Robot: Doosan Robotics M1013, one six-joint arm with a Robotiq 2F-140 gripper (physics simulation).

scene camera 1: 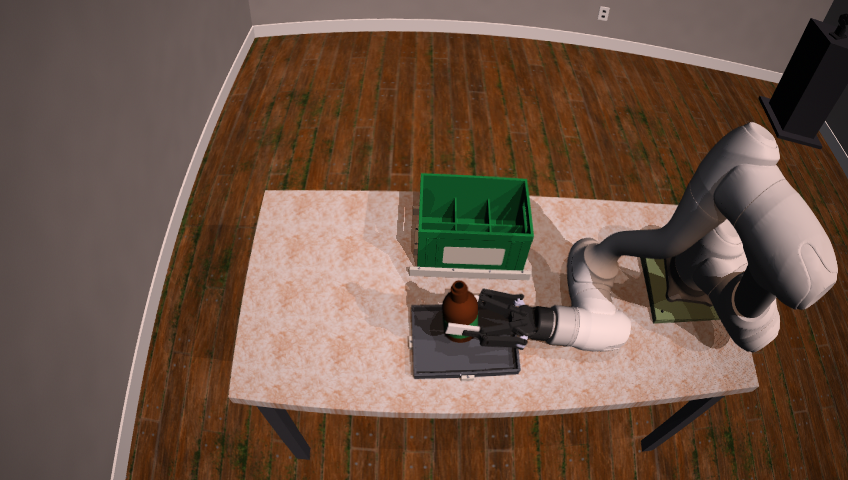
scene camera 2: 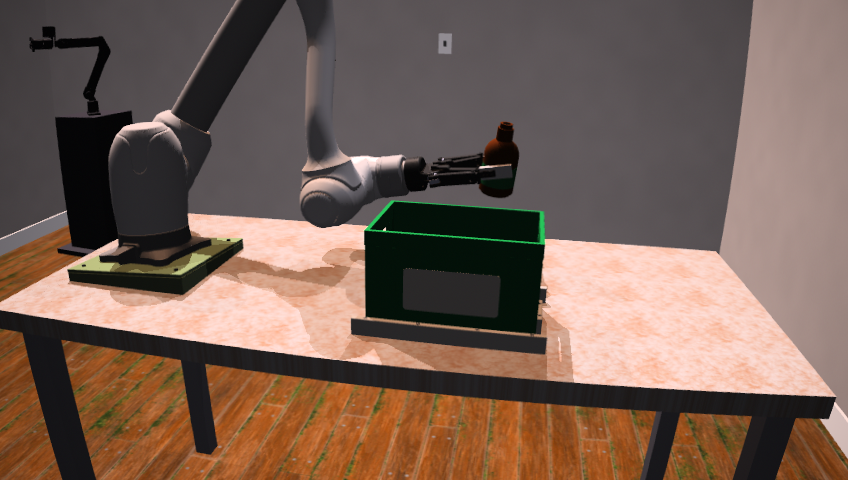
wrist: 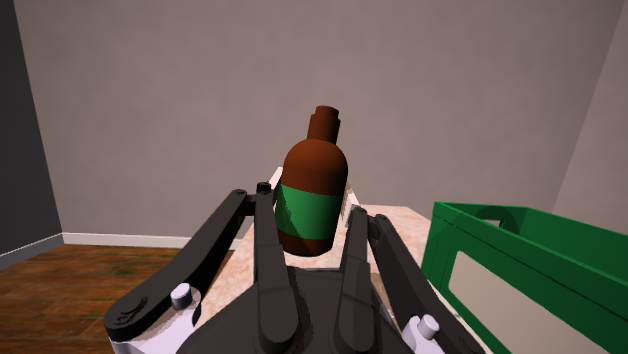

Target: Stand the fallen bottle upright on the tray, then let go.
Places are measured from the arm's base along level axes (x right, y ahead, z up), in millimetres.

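Pixels of known places: gripper, fingertip midpoint: (scene camera 1: 447, 312) (scene camera 2: 512, 164); arm's base, link origin: (scene camera 1: 687, 277) (scene camera 2: 156, 252).
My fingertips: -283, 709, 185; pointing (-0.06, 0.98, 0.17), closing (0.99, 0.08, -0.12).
For each thing: its top centre in the pictures, then the offset to it from my fingertips, as dx, dy, dz. Level surfaces: height alone.
- brown bottle, top centre: (wrist: 319, 105) (scene camera 1: 463, 289) (scene camera 2: 502, 121) +4, -26, +90
- dark grey tray, top centre: (scene camera 1: 465, 338) +38, -53, -184
- green crate, top centre: (scene camera 2: 460, 220) (wrist: 613, 248) (scene camera 1: 476, 203) +329, -43, -34
- light rail, top centre: (scene camera 1: 471, 270) +232, -52, -179
- same table, surface height: dz -209
The brown bottle (scene camera 1: 460, 306) (scene camera 2: 501, 154) (wrist: 316, 167) with a green label is close to upright, with a slight lean in the wrist view. My gripper (scene camera 1: 462, 327) (scene camera 2: 497, 170) (wrist: 311, 182) reaches in level from the robot's side and is shut on the bottle around its label. In scene camera 1 the bottle shows over the back part of the dark grey tray (scene camera 1: 465, 374). In scene camera 2 its base shows higher than the crate's rim, so it appears held in the air. The tray is hidden behind the crate in scene camera 2.
A green crate (scene camera 1: 474, 233) (scene camera 2: 454, 237) (wrist: 440, 225) with inner dividers stands behind the tray, with a light rail (scene camera 1: 470, 273) along its tray side. The robot base stands on a green plate (scene camera 1: 684, 314) (scene camera 2: 130, 281) on the same table (scene camera 1: 321, 356) (scene camera 2: 654, 309).
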